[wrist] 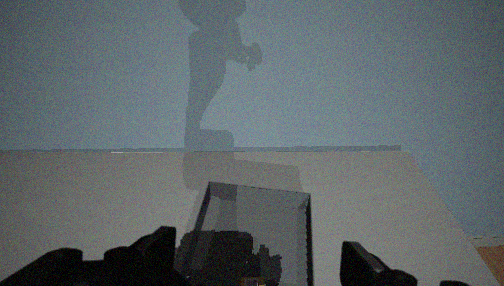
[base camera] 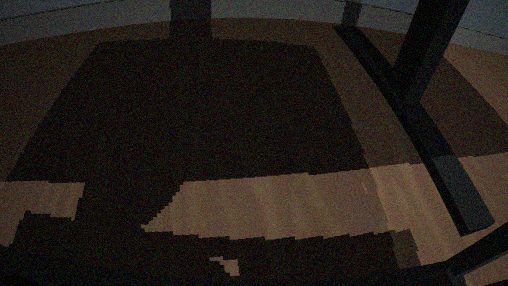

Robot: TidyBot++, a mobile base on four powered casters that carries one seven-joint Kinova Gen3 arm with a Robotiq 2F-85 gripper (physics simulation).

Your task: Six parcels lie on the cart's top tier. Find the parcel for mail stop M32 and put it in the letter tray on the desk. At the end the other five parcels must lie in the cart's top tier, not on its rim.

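Frame: origin at the arm's base, x left, y back, z up, level; metres.
Seen in the pictures: gripper, between the fingertips: [wrist: 257, 252].
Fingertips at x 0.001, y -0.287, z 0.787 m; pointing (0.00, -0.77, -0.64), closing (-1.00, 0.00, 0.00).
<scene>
Offsets run from my fingertips to a thing's top centre. "*": to the spot under its first point. Level surfaces: height alone.
The grey letter tray {dy -0.241, dx +0.006, dz -0.400 m} [wrist: 308, 230] stands on the pale desk top {dz -0.463 m} [wrist: 395, 200] in the lower middle of the wrist view, with its near end cut off by the frame. A small brown piece of a parcel {* dy -0.178, dx -0.002, dz -0.411 m} [wrist: 252, 282] shows inside it at the bottom edge; its label cannot be read in this view. My gripper [wrist: 257, 252] is open and empty, with its fingers apart on either side of the tray in the view. A dark shadow of the gripper falls in the tray. The cart's top tier and the other five parcels do not show.
The desk's far edge [wrist: 350, 149] lies near a blue-grey wall [wrist: 350, 65] that carries the arm's shadow. In the base view, a dark upright leg {* dy -0.236, dx -0.374, dz -1.005 m} [base camera: 432, 45] stands on a long foot bar [base camera: 462, 195] at the right, over a wooden floor {dz -1.183 m} [base camera: 280, 205] with large shadows.
</scene>
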